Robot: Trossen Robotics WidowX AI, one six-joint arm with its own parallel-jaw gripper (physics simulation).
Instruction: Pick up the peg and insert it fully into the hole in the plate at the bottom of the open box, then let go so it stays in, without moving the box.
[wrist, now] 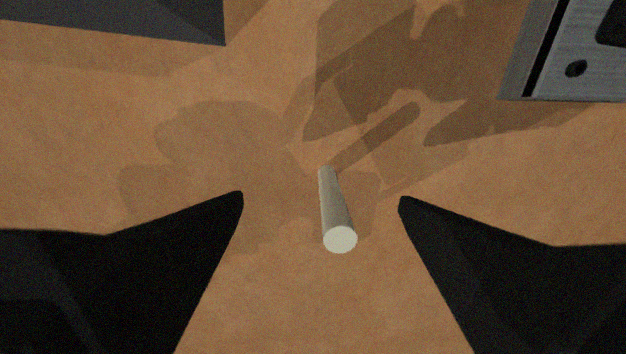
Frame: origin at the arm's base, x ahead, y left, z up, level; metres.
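Seen in the pictures: gripper, between the fingertips: [321, 200].
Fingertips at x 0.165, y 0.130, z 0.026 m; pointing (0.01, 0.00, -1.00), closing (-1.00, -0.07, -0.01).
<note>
Pixels of each thing's top centre, then the offset from my fingertips to it. "*": a spot on its surface instead. Level surfaces: height alone.
- peg, centre of its top: [340, 240] dx -0.006, dy +0.000, dz +0.032 m
- dark grey box, a spot on its surface: [200, 30] * dx +0.070, dy -0.078, dz -0.019 m
- brown table, height of its surface: dz -0.048 m
The peg [333, 207], a pale grey-white cylinder, stands upright on the table a little right of the view's middle, its round top end towards the camera. My gripper [321, 200] is open, with one black fingertip to the left of the peg and one to the right, and a gap on each side. The peg is touched by neither finger. Part of a dark grey box [200, 30] shows at the top left edge; its inside bottom and the hole in the plate do not show clearly.
A metallic grey block [560, 82] with a black stripe and dark holes stands at the top right, cut off by the edge. The brown table [320, 310] lies beneath, with shadows of the arm and the peg across it.
</note>
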